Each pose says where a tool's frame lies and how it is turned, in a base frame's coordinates. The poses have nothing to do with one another.
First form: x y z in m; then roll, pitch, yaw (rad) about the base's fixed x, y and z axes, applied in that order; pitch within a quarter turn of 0, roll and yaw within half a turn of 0.
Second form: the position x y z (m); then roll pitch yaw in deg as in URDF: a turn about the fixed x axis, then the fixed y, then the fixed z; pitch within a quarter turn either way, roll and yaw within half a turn. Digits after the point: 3 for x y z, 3 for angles.
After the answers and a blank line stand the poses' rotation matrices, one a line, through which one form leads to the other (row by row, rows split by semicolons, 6 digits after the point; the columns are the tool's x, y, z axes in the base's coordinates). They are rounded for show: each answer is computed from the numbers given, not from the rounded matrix.
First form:
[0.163 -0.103 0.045 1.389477 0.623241 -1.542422]
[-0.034 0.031 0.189 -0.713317 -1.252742 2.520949]
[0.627 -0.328 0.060 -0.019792 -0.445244 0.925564]
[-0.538 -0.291 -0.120 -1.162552 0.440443 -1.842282]
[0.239 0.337 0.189 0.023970 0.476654 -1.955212]
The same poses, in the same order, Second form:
[0.163 -0.103 0.045 79.611 35.709 -88.374]
[-0.034 0.031 0.189 -40.870 -71.777 144.440]
[0.627 -0.328 0.060 -1.134 -25.511 53.031]
[-0.538 -0.291 -0.120 -66.609 25.236 -105.555]
[0.239 0.337 0.189 1.373 27.310 -112.025]

0.023037 0.196542 -0.980225; -0.811664 -0.568755 -0.133115; -0.583670 0.798680 0.146424
-0.254398 -0.945387 0.203774; 0.181865 -0.253714 -0.950029; 0.949846 -0.204626 0.236477
0.542752 -0.793678 -0.274764; 0.721066 0.608076 -0.332125; 0.430678 -0.017861 0.902329
-0.242570 0.487391 0.838814; -0.871432 0.270511 -0.409182; -0.426340 -0.830225 0.359110
-0.333216 0.922628 -0.194230; -0.823688 -0.385104 -0.416213; -0.458809 0.021296 0.888280

